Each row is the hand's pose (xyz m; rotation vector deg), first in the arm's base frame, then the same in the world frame.
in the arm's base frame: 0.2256 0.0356 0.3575 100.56 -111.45 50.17
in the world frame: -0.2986 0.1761 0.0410 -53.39 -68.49 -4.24
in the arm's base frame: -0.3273 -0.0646 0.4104 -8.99 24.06 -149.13
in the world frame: 0.0807 0.5658 -0.1100 29.33 20.35 57.90
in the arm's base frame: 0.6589 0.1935 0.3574 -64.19 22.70 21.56
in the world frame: -0.5491 -0.2004 0.1317 -31.97 133.06 -95.85
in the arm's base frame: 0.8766 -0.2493 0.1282 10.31 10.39 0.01
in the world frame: -0.9520 0.0637 0.3844 -37.39 36.21 -143.05
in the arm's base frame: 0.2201 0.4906 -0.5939 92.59 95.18 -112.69
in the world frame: -0.8878 0.1725 -0.8337 -53.89 73.24 73.66
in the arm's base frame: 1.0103 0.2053 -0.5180 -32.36 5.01 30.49
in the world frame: -1.4113 -0.1269 -0.2439 -40.10 90.09 -100.20
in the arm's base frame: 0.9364 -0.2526 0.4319 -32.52 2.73 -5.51
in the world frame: -0.7718 -0.0726 0.5960 -66.03 86.82 -130.77
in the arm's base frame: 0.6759 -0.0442 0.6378 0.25 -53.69 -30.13
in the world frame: -0.4075 -0.1341 0.4648 -125.64 9.28 -108.82
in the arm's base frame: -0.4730 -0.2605 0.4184 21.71 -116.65 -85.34
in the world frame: 0.1403 0.7926 -0.0413 146.29 67.73 27.22
